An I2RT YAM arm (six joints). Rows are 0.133 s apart.
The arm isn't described. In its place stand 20 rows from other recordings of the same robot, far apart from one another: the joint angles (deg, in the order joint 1, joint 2, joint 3, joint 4, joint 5, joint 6), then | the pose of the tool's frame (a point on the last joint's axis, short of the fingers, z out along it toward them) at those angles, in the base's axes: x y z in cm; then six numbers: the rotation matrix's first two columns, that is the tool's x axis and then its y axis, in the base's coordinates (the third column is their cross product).
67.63 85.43 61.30 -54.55 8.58 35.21 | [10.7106, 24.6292, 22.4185, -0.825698, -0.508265, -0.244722, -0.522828, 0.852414, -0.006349]
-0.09 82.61 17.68 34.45 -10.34 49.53 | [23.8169, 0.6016, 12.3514, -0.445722, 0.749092, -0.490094, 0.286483, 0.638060, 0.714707]
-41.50 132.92 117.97 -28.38 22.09 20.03 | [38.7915, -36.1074, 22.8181, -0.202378, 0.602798, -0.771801, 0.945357, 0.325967, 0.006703]
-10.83 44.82 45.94 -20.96 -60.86 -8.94 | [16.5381, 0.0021, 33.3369, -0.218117, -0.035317, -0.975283, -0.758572, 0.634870, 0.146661]
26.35 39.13 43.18 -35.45 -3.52 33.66 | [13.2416, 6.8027, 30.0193, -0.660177, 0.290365, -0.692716, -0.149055, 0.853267, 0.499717]
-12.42 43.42 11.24 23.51 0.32 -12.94 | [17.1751, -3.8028, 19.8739, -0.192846, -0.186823, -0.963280, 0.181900, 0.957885, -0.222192]
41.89 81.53 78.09 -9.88 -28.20 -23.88 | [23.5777, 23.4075, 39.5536, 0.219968, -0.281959, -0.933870, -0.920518, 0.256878, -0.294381]
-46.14 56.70 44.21 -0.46 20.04 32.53 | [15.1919, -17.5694, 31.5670, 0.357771, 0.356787, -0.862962, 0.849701, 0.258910, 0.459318]
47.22 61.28 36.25 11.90 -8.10 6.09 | [16.4012, 18.4627, 27.0915, -0.240391, -0.105136, -0.964966, -0.798846, 0.586158, 0.135144]
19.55 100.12 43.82 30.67 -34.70 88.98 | [31.8657, 13.4662, 15.8187, -0.765926, 0.600321, 0.230157, 0.394049, 0.155458, 0.905847]
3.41 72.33 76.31 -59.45 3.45 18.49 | [24.1898, 1.2268, 35.1668, -0.787950, 0.270175, -0.553299, 0.236791, 0.962449, 0.132750]
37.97 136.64 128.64 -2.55 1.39 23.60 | [45.0388, 35.0407, 30.0012, -0.370982, 0.218163, -0.902650, -0.488612, 0.780730, 0.389511]
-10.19 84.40 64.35 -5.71 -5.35 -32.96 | [33.8696, -5.7507, 30.1045, -0.409767, -0.476710, -0.777714, -0.154272, 0.876514, -0.455987]
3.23 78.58 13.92 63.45 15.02 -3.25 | [23.5317, 0.4040, 17.4239, -0.032630, -0.056684, -0.997859, 0.202744, 0.977258, -0.062144]
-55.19 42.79 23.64 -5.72 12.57 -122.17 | [9.4138, -14.8968, 22.3416, -0.645921, -0.518255, 0.560533, -0.689910, 0.081946, -0.719242]
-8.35 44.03 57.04 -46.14 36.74 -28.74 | [13.6663, -4.1582, 35.4569, -0.768405, -0.276667, -0.577069, 0.276600, 0.669570, -0.689325]
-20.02 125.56 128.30 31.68 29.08 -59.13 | [46.5826, -18.8146, 45.9324, -0.307645, -0.686282, -0.659069, 0.802658, 0.184790, -0.567091]
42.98 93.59 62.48 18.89 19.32 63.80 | [28.7827, 25.2117, 27.8993, -0.433367, 0.753542, -0.494336, -0.040658, 0.531614, 0.846010]
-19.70 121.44 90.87 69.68 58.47 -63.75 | [43.3231, -18.7350, 32.4221, -0.453889, -0.335657, -0.825421, 0.886012, -0.071567, -0.458105]
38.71 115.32 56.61 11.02 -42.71 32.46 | [28.0520, 25.5765, 9.9869, -0.924755, -0.235735, -0.298758, -0.378638, 0.491085, 0.784518]
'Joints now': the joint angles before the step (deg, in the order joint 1, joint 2, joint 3, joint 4, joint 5, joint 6). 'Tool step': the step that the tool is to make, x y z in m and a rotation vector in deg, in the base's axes. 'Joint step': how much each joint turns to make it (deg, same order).
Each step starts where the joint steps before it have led.
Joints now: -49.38, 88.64, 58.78, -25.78, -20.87, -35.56
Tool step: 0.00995, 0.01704, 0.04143, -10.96, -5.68, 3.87
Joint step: 3.69, -6.14, 0.99, 4.00, 2.33, -2.34
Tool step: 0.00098, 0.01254, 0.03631, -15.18, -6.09, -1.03
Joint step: 2.56, -6.00, -1.24, 9.41, 6.82, -3.16
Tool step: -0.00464, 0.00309, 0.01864, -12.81, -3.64, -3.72
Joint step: 0.63, -3.36, -2.35, 9.75, 6.86, -4.48
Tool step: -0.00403, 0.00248, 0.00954, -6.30, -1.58, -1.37
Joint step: 0.12, -1.77, -1.20, 4.66, 2.47, -3.00
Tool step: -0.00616, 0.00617, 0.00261, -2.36, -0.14, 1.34
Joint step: -0.04, -2.19, -1.50, 0.91, -0.95, -1.93
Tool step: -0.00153, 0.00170, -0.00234, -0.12, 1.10, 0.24
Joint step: 0.05, -0.45, -0.48, -0.75, 0.00, -0.85
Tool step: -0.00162, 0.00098, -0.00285, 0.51, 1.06, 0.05
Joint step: -0.08, -0.31, -0.35, -1.10, -0.04, -0.36
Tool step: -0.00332, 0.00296, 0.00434, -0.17, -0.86, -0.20
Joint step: 0.00, -1.16, -0.04, -0.34, 0.08, 0.49
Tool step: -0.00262, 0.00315, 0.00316, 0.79, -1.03, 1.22
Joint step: -0.09, -0.98, 0.01, -0.70, -1.57, 0.93
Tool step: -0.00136, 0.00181, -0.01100, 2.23, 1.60, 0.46
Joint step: 0.01, -0.20, -1.50, -1.34, -0.58, 0.43
